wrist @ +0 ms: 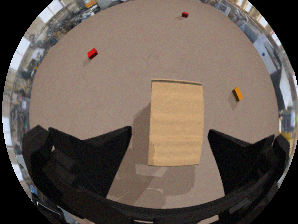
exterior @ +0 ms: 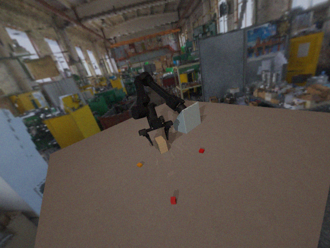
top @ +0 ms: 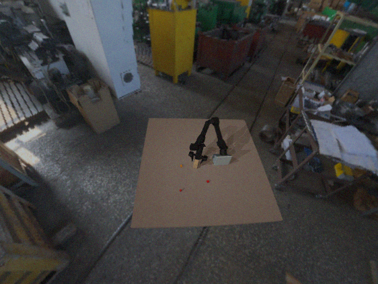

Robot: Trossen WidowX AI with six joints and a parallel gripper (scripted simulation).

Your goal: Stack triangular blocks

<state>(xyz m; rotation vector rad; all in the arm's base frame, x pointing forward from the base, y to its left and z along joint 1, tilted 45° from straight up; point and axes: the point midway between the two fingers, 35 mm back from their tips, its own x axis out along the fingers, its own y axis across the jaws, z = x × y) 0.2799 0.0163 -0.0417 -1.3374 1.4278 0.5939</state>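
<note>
Now: gripper tip 1 cm to the left of the tan wooden block and 1 cm below it. From my gripper tip the other things lie so: orange piece 15 cm ahead, 1 cm to the left, 3 cm below.
</note>
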